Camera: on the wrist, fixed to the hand. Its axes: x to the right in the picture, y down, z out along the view.
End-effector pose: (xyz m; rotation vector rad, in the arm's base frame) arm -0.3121 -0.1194 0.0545 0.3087 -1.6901 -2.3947
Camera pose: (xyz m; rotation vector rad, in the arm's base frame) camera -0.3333 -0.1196 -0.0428 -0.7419 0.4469 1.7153
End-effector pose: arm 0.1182 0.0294 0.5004 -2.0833 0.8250 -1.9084
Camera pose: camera 0.1180 0.0979 0.5726 1.9607 0.5059 0.8409
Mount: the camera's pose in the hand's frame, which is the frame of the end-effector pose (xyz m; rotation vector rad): 0.0260 -0.0925 -0.0260 -0.3887 -0.3726 -1.5616
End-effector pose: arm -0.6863 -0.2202 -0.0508 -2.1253 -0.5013 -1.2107
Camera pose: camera -0.7448 -0.1704 0.0125 1.4669 1.7817 1.1580
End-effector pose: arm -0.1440 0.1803 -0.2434 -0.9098 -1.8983 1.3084
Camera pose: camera -0.1534 0.1906 -0.1448 0.7494 -2.2201 0.1130
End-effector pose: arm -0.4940 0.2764 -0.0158 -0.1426 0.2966 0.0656
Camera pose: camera -0.4687 0.1823 -0.0360 -0.7027 -0.2634 -1.3923
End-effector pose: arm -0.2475 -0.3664 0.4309 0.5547 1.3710 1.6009
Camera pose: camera -0.2483 -0.3623 0.3314 -0.4281 0.7155 0.3705
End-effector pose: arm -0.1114 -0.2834 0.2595 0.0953 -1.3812 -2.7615
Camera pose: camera -0.1371 -0.2506 0.1691 -0.4027 0.2957 1.5909
